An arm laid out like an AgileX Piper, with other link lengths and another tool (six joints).
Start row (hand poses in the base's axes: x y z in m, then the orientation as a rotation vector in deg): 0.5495, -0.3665, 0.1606, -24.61, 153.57, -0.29
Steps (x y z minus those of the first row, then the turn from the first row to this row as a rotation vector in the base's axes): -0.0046, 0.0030, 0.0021, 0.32, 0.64, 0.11; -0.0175, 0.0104, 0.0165, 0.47, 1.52, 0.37; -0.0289, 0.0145, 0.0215, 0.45, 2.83, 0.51; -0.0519, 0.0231, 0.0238, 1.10, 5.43, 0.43; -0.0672, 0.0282, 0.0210, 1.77, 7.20, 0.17; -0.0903, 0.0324, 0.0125, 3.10, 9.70, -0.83; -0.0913, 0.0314, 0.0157, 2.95, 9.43, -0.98; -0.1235, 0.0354, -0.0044, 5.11, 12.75, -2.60; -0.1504, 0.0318, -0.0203, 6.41, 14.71, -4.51; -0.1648, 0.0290, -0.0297, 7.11, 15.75, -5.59; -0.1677, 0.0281, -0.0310, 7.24, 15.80, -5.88; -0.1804, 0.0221, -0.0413, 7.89, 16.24, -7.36; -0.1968, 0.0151, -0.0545, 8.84, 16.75, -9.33; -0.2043, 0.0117, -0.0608, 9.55, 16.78, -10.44; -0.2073, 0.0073, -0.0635, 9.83, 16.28, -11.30; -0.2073, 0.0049, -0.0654, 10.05, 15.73, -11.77; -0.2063, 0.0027, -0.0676, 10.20, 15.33, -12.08
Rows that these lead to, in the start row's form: 0.5449, -0.3635, 0.1627, -24.73, 154.14, 0.31; 0.5320, -0.3561, 0.1771, -25.13, 154.93, 0.78; 0.5206, -0.3520, 0.1821, -25.48, 156.18, 1.08; 0.4976, -0.3434, 0.1844, -25.45, 158.67, 2.54; 0.4823, -0.3383, 0.1816, -25.07, 160.37, 3.80; 0.4592, -0.3341, 0.1731, -23.50, 162.84, 5.95; 0.4582, -0.3351, 0.1763, -23.32, 162.63, 5.62; 0.4260, -0.3311, 0.1562, -20.61, 165.84, 9.01; 0.3991, -0.3347, 0.1403, -17.60, 167.86, 10.78; 0.3847, -0.3375, 0.1309, -15.87, 168.91, 11.73; 0.3818, -0.3384, 0.1296, -15.41, 168.98, 11.83; 0.3691, -0.3444, 0.1193, -13.08, 169.49, 12.42; 0.3527, -0.3514, 0.1061, -9.92, 170.04, 13.29; 0.3452, -0.3548, 0.0998, -8.08, 170.03, 13.96; 0.3422, -0.3592, 0.0971, -6.73, 169.57, 13.93; 0.3422, -0.3616, 0.0952, -5.97, 169.03, 13.94; 0.3432, -0.3638, 0.0930, -5.47, 168.64, 13.93
